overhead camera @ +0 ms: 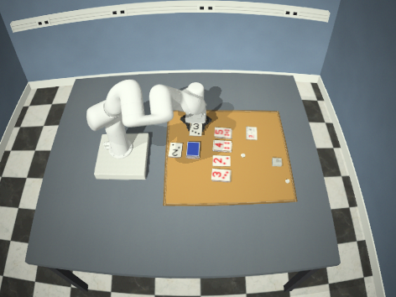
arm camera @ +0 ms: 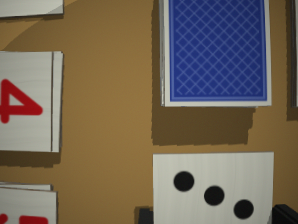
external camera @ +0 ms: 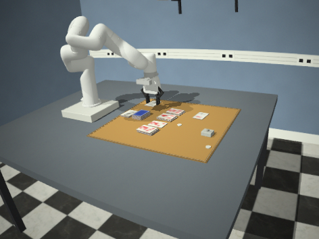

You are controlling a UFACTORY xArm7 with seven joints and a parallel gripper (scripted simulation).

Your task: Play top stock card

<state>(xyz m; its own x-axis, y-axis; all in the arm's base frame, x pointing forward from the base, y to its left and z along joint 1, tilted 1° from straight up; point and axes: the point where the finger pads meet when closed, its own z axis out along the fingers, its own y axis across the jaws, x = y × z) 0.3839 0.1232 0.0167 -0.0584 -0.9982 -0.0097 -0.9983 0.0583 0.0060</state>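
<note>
Right now my hand is 17 cm short of the orange mat, 12 cm to the left of it and 7 cm above it. Round my hand: grey block: 41 cm ahead, 19 cm to the right, 4 cm below.
</note>
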